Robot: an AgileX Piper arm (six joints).
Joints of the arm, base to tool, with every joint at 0 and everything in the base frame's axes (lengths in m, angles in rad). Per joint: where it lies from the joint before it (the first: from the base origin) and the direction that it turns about. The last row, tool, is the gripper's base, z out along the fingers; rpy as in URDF.
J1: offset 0 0 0.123 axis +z
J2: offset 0 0 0 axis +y
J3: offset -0.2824 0 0.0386 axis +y
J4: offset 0.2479 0 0.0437 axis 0.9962 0 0.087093
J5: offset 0 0 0 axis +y
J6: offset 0.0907 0 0.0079 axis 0.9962 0 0.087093
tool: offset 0 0 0 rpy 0 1.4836 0
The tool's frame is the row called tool.
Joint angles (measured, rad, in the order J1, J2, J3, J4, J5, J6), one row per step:
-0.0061 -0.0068 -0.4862 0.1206 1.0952 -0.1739
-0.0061 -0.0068 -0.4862 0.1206 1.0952 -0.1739
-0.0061 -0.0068 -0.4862 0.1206 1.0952 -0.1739
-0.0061 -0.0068 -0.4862 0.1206 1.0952 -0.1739
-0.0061 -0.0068 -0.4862 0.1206 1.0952 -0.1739
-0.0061 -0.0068 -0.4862 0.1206 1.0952 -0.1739
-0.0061 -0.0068 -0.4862 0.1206 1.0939 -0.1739
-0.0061 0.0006 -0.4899 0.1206 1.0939 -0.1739
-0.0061 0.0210 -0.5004 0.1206 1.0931 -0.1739
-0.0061 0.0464 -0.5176 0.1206 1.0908 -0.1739
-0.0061 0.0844 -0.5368 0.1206 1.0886 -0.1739
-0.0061 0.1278 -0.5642 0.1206 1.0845 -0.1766
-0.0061 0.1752 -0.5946 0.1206 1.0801 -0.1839
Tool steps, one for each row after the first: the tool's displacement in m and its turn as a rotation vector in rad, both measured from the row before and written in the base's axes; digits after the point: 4 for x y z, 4 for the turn. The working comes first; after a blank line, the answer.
Tool pose at each row, in the base's axes (x y z in m, rotation vector in rad; the steps are taken from these numbers as rounded here):
-0.0060 0.0098 0.2711 -0.1819 2.0718 0.0356
-0.0060 0.0098 0.2711 -0.1819 2.0718 0.0356
-0.0060 0.0098 0.2711 -0.1819 2.0718 0.0356
-0.0060 0.0098 0.2711 -0.1819 2.0718 0.0356
-0.0060 0.0098 0.2711 -0.1819 2.0718 0.0356
-0.0060 0.0098 0.2711 -0.1819 2.0718 0.0356
-0.0059 0.0098 0.2712 -0.1817 2.0706 0.0354
-0.0053 0.0098 0.2723 -0.1817 2.0742 0.0358
-0.0033 0.0097 0.2754 -0.1817 2.0833 0.0368
-0.0011 0.0097 0.2804 -0.1814 2.0892 0.0374
0.0031 0.0097 0.2859 -0.1813 2.1058 0.0391
0.0079 0.0096 0.2937 -0.1837 2.1174 0.0388
0.0135 0.0096 0.3022 -0.1910 2.1293 0.0359

0.0000 0.0000 0.0000 0.0000 0.0000 0.0000
0.0000 0.0000 0.0000 0.0000 0.0000 0.0000
0.0000 0.0000 0.0000 0.0000 0.0000 0.0000
0.0000 0.0000 0.0000 0.0000 0.0000 0.0000
0.0000 0.0000 0.0000 0.0000 0.0000 0.0000
0.0001 0.0000 0.0001 0.0000 -0.0012 -0.0002
0.0006 0.0000 0.0011 0.0001 0.0036 0.0000
0.0020 -0.0001 0.0031 0.0001 0.0091 -0.0001
0.0022 0.0000 0.0050 0.0002 0.0059 -0.0003
0.0042 0.0000 0.0055 0.0002 0.0166 -0.0002
0.0048 -0.0001 0.0078 -0.0019 0.0116 0.0010
0.0056 0.0000 0.0085 -0.0058 0.0119 0.0035

